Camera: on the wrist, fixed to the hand. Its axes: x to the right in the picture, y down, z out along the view.
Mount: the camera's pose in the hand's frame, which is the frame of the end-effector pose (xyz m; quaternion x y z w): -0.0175 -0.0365 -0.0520 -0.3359 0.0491 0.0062 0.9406
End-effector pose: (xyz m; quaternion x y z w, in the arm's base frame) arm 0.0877 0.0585 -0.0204 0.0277 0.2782 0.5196 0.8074
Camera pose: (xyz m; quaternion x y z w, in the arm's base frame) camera 0.0876 0.0141 -0.0691 -0.2689 0.1266 0.5885 0.7518
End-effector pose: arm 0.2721 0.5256 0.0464 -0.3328 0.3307 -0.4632 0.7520
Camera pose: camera 0.2067 0.5188 0.0500 -0.5408 0.5056 -0.3363 0.5821
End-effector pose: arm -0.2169 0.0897 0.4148 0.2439 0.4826 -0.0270 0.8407
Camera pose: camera -0.2780 0.0770 0.3936 -0.0487 0.5028 0.1539 0.8492
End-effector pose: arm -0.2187 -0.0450 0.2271 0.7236 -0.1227 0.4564 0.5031
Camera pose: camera -0.2331 0.0107 0.1949 0.4884 -0.2485 0.4267 0.7194
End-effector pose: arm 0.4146 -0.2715 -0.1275 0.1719 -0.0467 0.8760 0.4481
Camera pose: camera 0.4398 -0.2510 -0.1848 -0.0321 -0.3173 0.8195 0.4761
